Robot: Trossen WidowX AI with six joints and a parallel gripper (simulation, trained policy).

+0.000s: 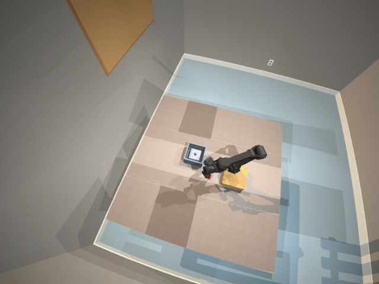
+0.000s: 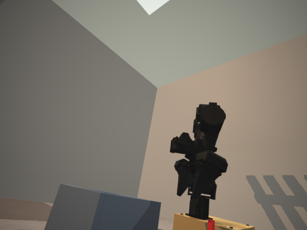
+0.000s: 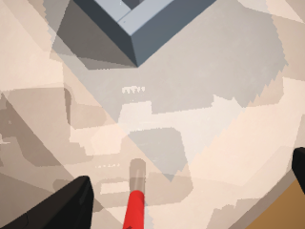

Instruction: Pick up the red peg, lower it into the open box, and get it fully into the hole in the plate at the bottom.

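My gripper tip is now 30 mm past the red peg, 60 mm to the right of it and 80 mm above it. Also, from my gripper tip: grey box (160 mm ahead, 80 mm to the right, 90 mm below); pale plate (160 mm ahead, 80 mm to the right, 70 mm below).
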